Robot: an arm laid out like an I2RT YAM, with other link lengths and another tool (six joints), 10 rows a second.
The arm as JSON. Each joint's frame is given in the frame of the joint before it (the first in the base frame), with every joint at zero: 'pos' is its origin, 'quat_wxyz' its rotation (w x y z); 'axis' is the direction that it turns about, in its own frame. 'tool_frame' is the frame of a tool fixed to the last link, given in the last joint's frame.
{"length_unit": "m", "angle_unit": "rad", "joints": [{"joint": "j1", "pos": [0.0, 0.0, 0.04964], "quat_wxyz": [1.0, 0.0, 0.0, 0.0], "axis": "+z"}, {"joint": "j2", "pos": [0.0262, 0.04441, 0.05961], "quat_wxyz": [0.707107, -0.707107, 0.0, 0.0], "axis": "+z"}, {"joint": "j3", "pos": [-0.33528, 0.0, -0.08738], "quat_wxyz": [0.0, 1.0, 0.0, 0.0], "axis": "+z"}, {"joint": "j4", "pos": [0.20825, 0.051, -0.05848], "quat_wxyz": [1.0, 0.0, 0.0, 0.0], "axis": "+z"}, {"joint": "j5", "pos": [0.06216, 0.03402, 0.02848], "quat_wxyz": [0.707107, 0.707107, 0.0, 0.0], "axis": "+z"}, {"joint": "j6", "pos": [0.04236, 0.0, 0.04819], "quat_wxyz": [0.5, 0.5, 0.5, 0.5], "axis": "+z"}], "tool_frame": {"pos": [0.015, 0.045, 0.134], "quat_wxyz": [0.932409, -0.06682, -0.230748, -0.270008]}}
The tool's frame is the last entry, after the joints.
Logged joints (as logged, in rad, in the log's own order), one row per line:
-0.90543, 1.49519, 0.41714, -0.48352, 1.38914, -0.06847
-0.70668, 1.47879, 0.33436, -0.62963, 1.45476, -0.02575
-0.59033, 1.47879, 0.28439, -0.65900, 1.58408, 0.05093
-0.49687, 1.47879, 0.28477, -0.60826, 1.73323, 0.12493
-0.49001, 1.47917, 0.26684, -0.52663, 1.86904, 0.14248
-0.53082, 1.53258, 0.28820, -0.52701, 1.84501, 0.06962
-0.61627, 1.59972, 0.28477, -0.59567, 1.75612, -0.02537
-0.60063, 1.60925, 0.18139, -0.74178, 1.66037, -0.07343
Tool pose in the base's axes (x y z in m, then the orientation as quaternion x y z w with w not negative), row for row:
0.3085, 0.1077, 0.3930, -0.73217, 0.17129, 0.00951, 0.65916
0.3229, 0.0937, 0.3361, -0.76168, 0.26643, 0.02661, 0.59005
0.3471, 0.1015, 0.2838, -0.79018, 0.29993, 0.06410, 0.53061
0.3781, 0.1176, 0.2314, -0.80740, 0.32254, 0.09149, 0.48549
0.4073, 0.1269, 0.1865, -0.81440, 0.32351, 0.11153, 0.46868
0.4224, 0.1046, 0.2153, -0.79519, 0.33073, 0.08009, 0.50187
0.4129, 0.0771, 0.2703, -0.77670, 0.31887, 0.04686, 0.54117
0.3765, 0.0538, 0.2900, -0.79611, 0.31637, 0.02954, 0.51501
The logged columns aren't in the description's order. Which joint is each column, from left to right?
Columns, left to right: j5, j3, j6, j4, j2, j1.
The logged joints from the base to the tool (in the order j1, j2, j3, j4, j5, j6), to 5 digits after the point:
-0.06847, 1.38914, 1.49519, -0.48352, -0.90543, 0.41714
-0.02575, 1.45476, 1.47879, -0.62963, -0.70668, 0.33436
0.05093, 1.58408, 1.47879, -0.65900, -0.59033, 0.28439
0.12493, 1.73323, 1.47879, -0.60826, -0.49687, 0.28477
0.14248, 1.86904, 1.47917, -0.52663, -0.49001, 0.26684
0.06962, 1.84501, 1.53258, -0.52701, -0.53082, 0.28820
-0.02537, 1.75612, 1.59972, -0.59567, -0.61627, 0.28477
-0.07343, 1.66037, 1.60925, -0.74178, -0.60063, 0.18139

